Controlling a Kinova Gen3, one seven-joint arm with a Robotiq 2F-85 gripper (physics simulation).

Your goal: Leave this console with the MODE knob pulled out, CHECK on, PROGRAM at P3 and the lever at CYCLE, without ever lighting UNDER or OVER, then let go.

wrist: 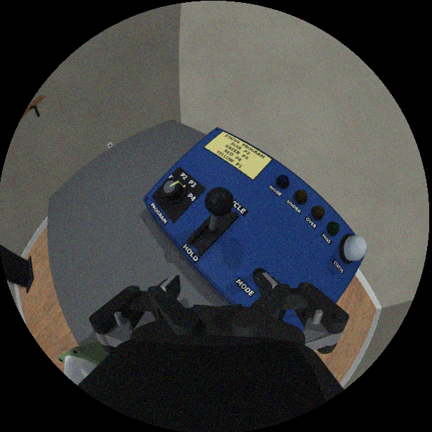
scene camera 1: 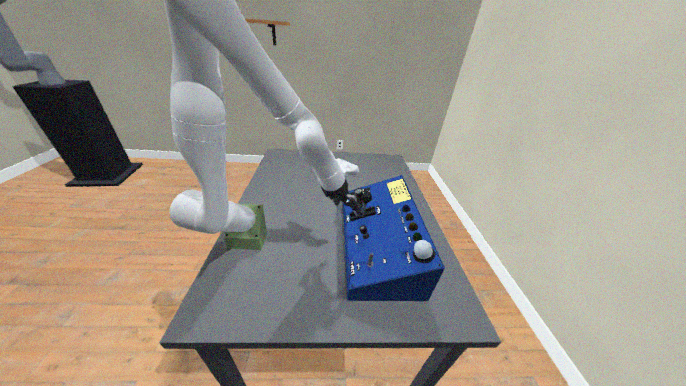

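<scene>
The blue console (scene camera 1: 385, 235) (wrist: 280, 240) lies on the table. My gripper (scene camera 1: 356, 206) (wrist: 218, 283) is open and empty, near the console's front edge by the lever. The black-ball lever (wrist: 219, 201) stands in its slot between HOLD and CYCLE; its exact position is unclear. The PROGRAM knob (wrist: 173, 188) has its yellow mark toward the P2/P3 side. The MODE knob (scene camera 1: 364, 231) stands up from the panel; a finger covers it in the wrist view. The CHECK switch (scene camera 1: 370, 259) has an unclear setting. The UNDER lamp (wrist: 300, 196) and OVER lamp (wrist: 317, 212) are dark.
The white STATUS dome (scene camera 1: 423, 249) (wrist: 354, 248) looks unlit. A yellow note (scene camera 1: 399, 191) (wrist: 238, 154) is on the console, matching status colours to programs. The arm's green base block (scene camera 1: 257, 227) sits at the left of the grey table (scene camera 1: 295, 190).
</scene>
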